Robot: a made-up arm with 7 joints. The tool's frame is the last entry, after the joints.
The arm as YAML. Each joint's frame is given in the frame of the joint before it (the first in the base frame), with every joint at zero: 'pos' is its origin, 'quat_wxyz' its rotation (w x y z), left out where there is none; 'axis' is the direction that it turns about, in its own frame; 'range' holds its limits. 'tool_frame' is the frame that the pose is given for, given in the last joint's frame.
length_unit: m
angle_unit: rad
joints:
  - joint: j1
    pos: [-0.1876, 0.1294, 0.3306]
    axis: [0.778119, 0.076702, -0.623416]
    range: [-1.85, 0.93]
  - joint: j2
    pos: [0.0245, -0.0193, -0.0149]
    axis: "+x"
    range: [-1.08, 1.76]
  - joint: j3
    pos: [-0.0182, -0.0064, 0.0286]
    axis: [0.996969, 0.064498, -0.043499]
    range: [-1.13, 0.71]
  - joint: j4
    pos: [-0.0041, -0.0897, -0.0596]
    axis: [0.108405, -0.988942, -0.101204]
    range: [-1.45, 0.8]
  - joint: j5
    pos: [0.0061, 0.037, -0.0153]
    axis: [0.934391, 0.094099, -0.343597]
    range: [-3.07, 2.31]
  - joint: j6
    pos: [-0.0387, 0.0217, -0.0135]
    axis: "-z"
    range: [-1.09, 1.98]
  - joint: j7
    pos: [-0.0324, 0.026, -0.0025]
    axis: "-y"
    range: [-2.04, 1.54]
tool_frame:
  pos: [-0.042, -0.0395, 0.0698]
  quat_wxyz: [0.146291, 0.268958, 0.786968, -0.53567]
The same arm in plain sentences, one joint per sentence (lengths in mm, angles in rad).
The arm has seven revolute joints in a row. What follows holds with every joint at zero, and every direction is one of the base frame's. Joint 1 sits 187.6 mm along -x and 129.4 mm along +y and 330.6 mm along +z from the base frame's origin and rotates about the direction (0.778119, 0.076702, -0.623416), from -1.8500 to 0.9300 rad. Joint 2 sits 24.5 mm along +x and 19.3 mm along -y and 14.9 mm along -z from joint 1 and rotates about +x, from -1.0800 to 1.7600 rad. Joint 3 sits 18.2 mm along -x and 6.4 mm along -y and 28.6 mm along +z from joint 2 and rotates about the direction (0.996969, 0.064498, -0.043499), from -1.1300 to 0.7100 rad. Joint 4 sits 4.1 mm along -x and 89.7 mm along -y and 59.6 mm along -z from joint 3 and rotates about the direction (0.108405, -0.988942, -0.101204), from -1.4500 to 0.8000 rad. Joint 5 sits 6.1 mm along +x and 37.0 mm along +y and 15.3 mm along -z from joint 4 and rotates about the direction (0.934391, 0.094099, -0.343597), from -3.0700 to 2.3100 rad. Joint 6 sits 38.7 mm along -x and 21.7 mm along +y and 13.5 mm along -z from joint 5 and rotates about -z, from -1.0900 to 1.9800 rad. Joint 7 sits 32.4 mm along -x and 26.0 mm along +y and 2.5 mm along -z from joint 6 and rotates about -y, from -2.0400 to 1.5400 rad. The tool frame, which is the frame that the pose is given for, sits 42.0 mm along -x and 39.5 mm along -y and 69.8 mm along +z from joint 7; its axes are the base frame's turned by roll -2.0356, pitch 0.5450 and yaw 2.8246 rad (as in URDF: about the fixed x, then y, then z).
